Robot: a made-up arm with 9 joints.
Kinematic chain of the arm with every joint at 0, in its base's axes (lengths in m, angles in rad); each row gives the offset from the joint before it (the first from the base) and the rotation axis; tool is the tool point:
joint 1: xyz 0 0 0.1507 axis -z
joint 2: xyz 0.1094 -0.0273 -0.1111 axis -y
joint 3: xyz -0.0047 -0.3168 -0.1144 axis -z
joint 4: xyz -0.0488 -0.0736 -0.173 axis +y
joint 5: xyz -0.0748 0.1 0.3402 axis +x
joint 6: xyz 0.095 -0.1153 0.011 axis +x
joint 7: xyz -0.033 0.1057 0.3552 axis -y
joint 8: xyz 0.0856 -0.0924 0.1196 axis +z
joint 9: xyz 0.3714 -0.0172 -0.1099 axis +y
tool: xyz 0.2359 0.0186 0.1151
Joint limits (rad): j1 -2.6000..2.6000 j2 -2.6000..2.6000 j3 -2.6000..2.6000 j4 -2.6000..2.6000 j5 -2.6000..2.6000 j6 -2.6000..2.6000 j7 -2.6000..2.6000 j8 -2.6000..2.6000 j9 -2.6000..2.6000
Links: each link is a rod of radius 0.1 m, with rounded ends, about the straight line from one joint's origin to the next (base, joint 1, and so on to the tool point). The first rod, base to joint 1, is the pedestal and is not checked.
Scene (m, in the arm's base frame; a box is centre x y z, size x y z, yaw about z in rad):
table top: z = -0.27
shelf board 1: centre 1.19 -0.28 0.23 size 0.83 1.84 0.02 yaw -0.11
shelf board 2: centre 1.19 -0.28 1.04 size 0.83 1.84 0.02 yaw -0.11
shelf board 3: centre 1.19 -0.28 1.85 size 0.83 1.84 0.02 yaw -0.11
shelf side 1: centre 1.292 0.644 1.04 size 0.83 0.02 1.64 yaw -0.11
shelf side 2: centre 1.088 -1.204 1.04 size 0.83 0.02 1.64 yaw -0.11
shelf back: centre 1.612 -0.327 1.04 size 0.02 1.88 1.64 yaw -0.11
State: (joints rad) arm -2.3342 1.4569 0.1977 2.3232 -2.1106 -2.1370 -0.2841 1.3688 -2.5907
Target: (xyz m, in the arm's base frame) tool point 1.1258 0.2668 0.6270
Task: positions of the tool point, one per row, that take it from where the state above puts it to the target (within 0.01 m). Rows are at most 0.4 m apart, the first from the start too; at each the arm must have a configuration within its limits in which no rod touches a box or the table.
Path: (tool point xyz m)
1: 0.2521 0.9095 0.2929
2: 0.4786 0.6726 0.4917
3: 0.5598 0.3293 0.6270
4: 0.7561 0.3140 0.6486
5: 0.9483 0.2887 0.6469
6: 1.1258 0.2667 0.6270

